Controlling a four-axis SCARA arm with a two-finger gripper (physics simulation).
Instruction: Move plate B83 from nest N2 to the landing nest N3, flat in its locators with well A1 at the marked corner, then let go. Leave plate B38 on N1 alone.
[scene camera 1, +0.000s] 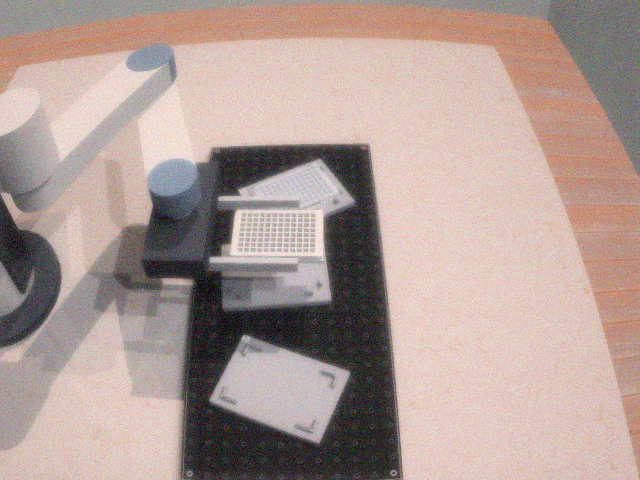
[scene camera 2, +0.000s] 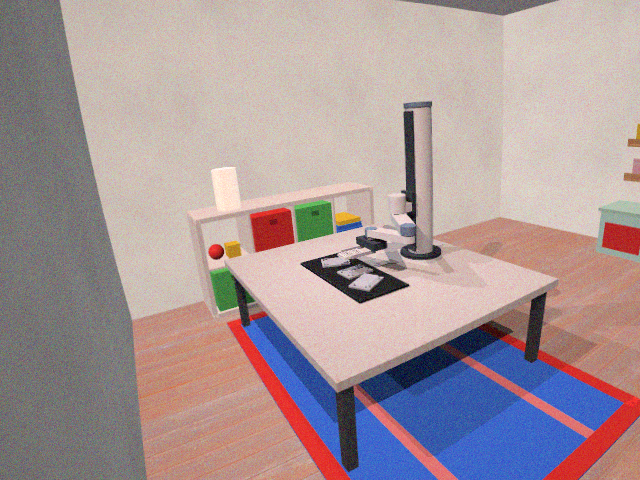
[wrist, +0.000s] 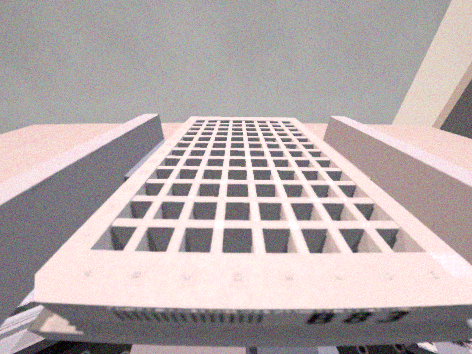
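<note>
Plate B83 (scene camera 1: 278, 232) (scene camera 2: 347, 253) (wrist: 238, 265), white with a grid of wells, is held level above the breadboard. Its barcode and the label B83 face the wrist camera; the row letters are blurred. My gripper (scene camera 1: 298, 234) is shut on its two long sides. In scene camera 1, an empty grey nest (scene camera 1: 273, 299) shows partly below the plate and lower finger, with small corner marks. Another empty nest (scene camera 1: 279, 387) (scene camera 2: 366, 282) lies turned at the front, with four L-shaped locators. I cannot read which is N2 or N3. Plate B38 (scene camera 1: 294, 186) sits turned on the back nest.
The black breadboard (scene camera 1: 361, 320) (scene camera 2: 390, 285) carries the nests on the pale table (scene camera 1: 491, 289) (scene camera 2: 320, 330). The arm's column (scene camera 2: 424, 180) stands beside it. The upper finger overlaps the near edge of plate B38 in scene camera 1. A shelf unit (scene camera 2: 279, 197) stands behind the table.
</note>
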